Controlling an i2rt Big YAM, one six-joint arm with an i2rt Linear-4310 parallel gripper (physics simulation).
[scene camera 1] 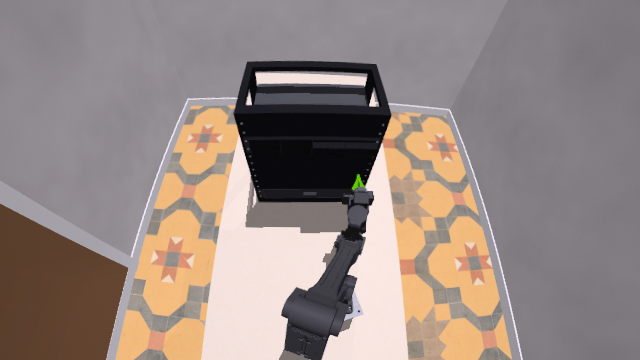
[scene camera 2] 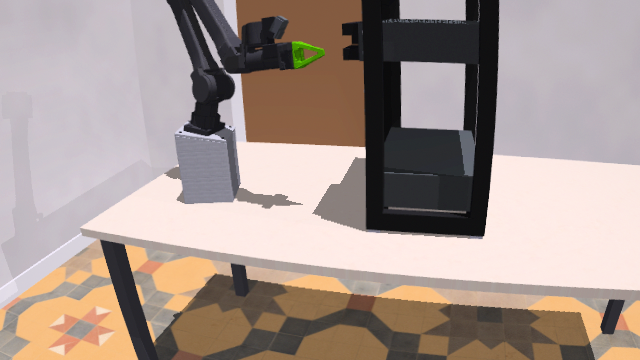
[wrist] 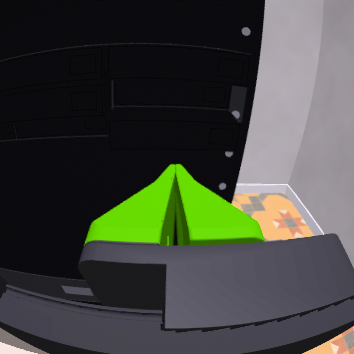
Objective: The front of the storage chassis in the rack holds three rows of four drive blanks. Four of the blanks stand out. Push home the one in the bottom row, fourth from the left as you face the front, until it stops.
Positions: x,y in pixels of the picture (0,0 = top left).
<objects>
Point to a black rack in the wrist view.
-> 96,119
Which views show the black rack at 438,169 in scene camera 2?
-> Scene camera 1, scene camera 2 and the wrist view: all of them.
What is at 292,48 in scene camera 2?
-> My gripper.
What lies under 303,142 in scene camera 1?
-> A black rack.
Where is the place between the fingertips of my gripper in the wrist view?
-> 174,173
</objects>
